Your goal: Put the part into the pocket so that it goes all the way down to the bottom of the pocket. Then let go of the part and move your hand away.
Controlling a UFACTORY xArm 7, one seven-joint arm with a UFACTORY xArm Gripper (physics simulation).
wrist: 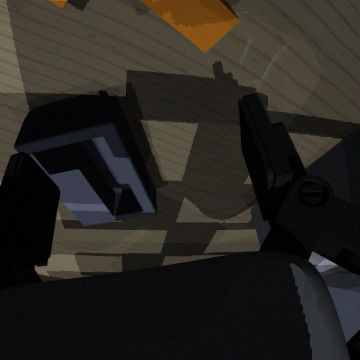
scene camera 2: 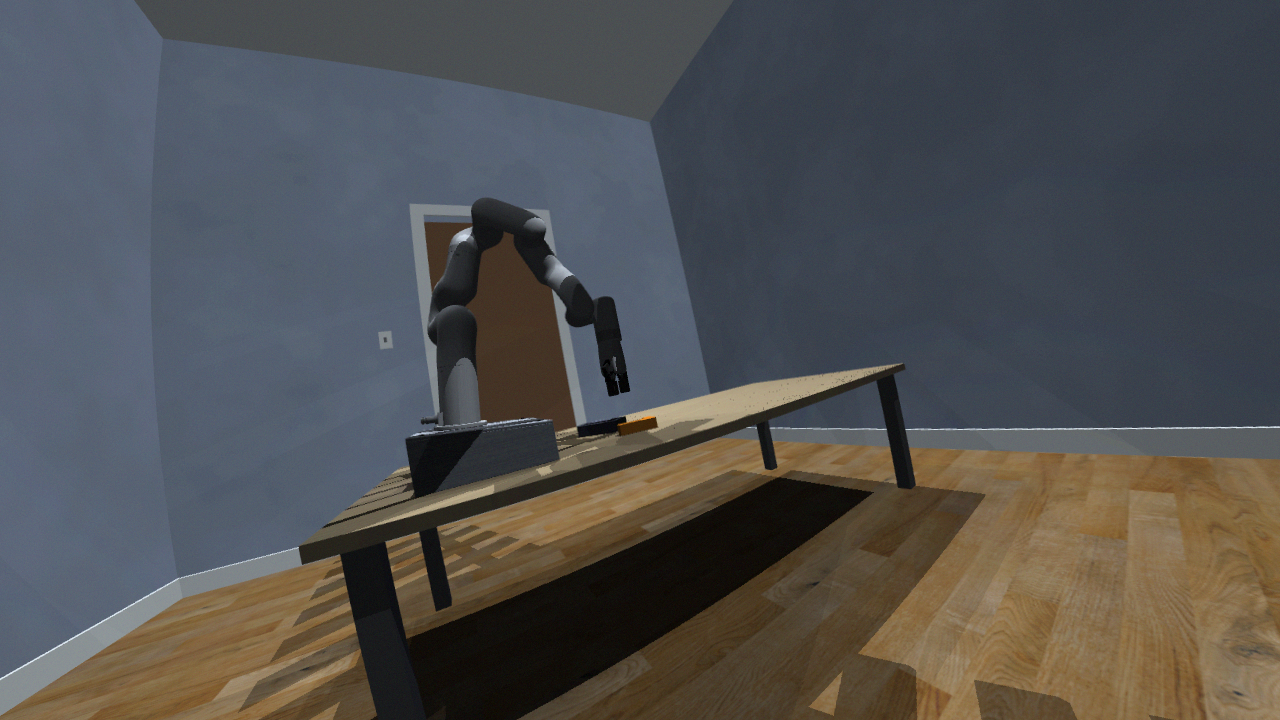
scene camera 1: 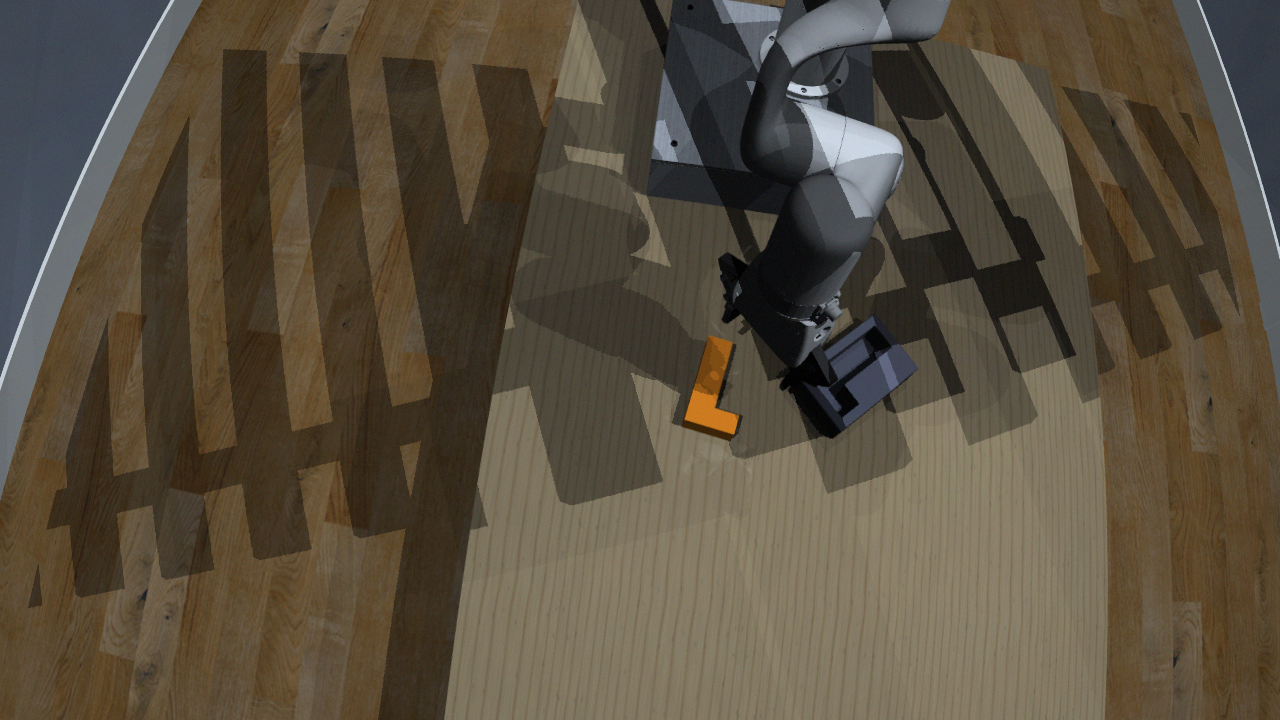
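Where they show: gripper, fingertip midpoint: (wrist: 134, 146) (scene camera 2: 620, 393) (scene camera 1: 762, 348); arm's base, link origin: (scene camera 2: 461, 427).
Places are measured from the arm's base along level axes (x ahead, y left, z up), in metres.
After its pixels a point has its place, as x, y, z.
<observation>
The orange L-shaped part (scene camera 1: 707, 413) @[0.491, -0.076, -0.080] (scene camera 2: 637, 426) @[0.444, -0.093, -0.094] lies flat on the table, left of the block in scene camera 1. In the wrist view one end of the part (wrist: 205, 31) @[0.407, -0.068, -0.080] shows at the top edge. The blue-grey block (scene camera 1: 875, 380) @[0.421, 0.126, -0.074] (scene camera 2: 597, 428) @[0.381, 0.070, -0.091] (wrist: 72, 184) @[0.430, 0.111, -0.074] stands on the table with its L-shaped pocket facing up; the part is outside it. My gripper (scene camera 1: 758, 347) @[0.436, -0.034, 0.004] (scene camera 2: 618, 392) @[0.436, -0.034, 0.004] (wrist: 134, 146) @[0.436, -0.034, 0.004] is open and empty, above the table between part and block. In the wrist view its left finger overlaps the block's edge. The gripper hides one corner of the block in scene camera 1.
The arm's grey base plate (scene camera 1: 707, 107) @[0.104, -0.125, -0.011] (scene camera 2: 501, 452) @[0.075, -0.188, -0.064] stands at the back of the wooden table (scene camera 1: 769, 582) @[0.675, 0.024, -0.110] (scene camera 2: 805, 386) @[1.132, -0.141, -0.110]. Striped shadows fall across the table and floor. A door (scene camera 2: 519, 331) is in the wall behind the arm.
</observation>
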